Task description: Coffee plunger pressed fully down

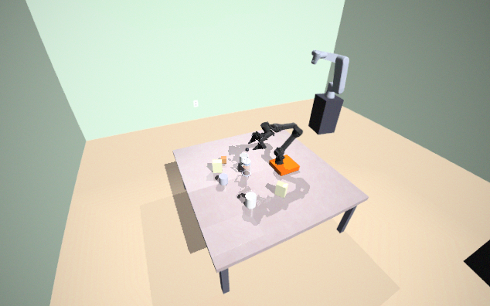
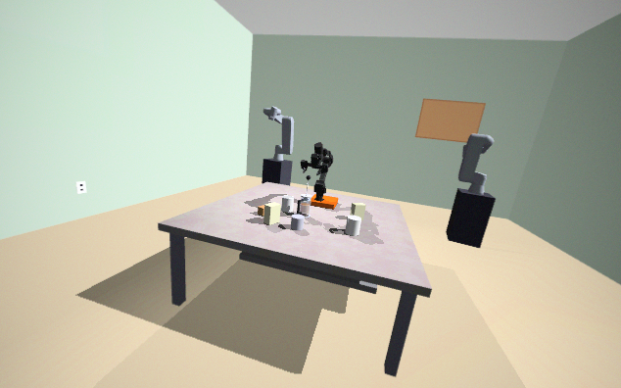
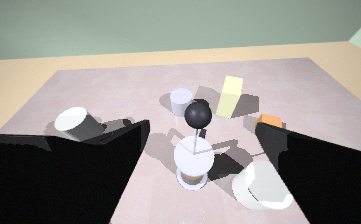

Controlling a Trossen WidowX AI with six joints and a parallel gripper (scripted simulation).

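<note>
Now: the coffee press 15 cm below my gripper tip and 4 cm ahead of it. Also, from my gripper tip: small orange block (25 cm below, 21 cm to the right, 19 cm ahead); grey cylinder (24 cm below, 24 cm ahead, 6 cm to the left).
</note>
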